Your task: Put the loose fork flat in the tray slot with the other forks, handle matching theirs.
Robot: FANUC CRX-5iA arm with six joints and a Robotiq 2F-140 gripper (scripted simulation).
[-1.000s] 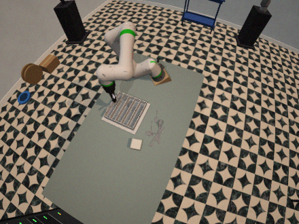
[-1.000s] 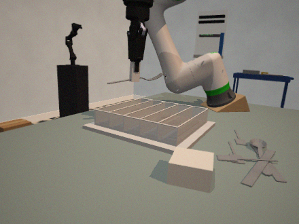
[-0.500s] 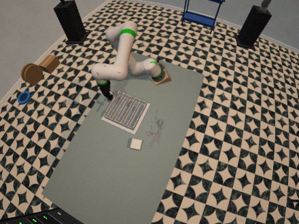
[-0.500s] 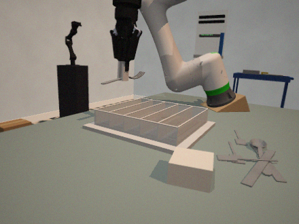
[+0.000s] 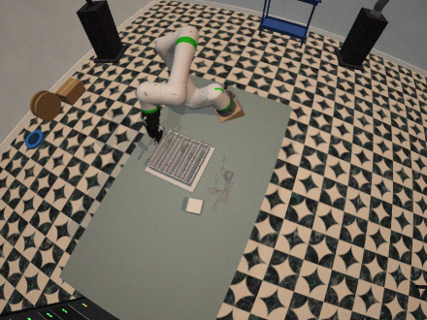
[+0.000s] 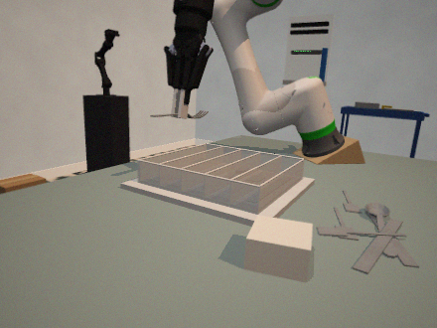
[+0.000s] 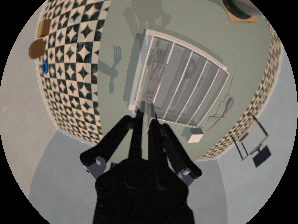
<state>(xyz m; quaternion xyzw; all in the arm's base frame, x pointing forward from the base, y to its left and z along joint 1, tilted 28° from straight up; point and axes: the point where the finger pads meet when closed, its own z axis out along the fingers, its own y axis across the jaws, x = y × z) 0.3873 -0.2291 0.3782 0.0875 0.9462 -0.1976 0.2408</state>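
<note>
Right now the slotted tray is 13 cm below my hand, 12 cm to the left of it and 1 cm ahead of it. The rest, counted from my hand: cream block 30 cm ahead, 27 cm to the left, 16 cm below.
</note>
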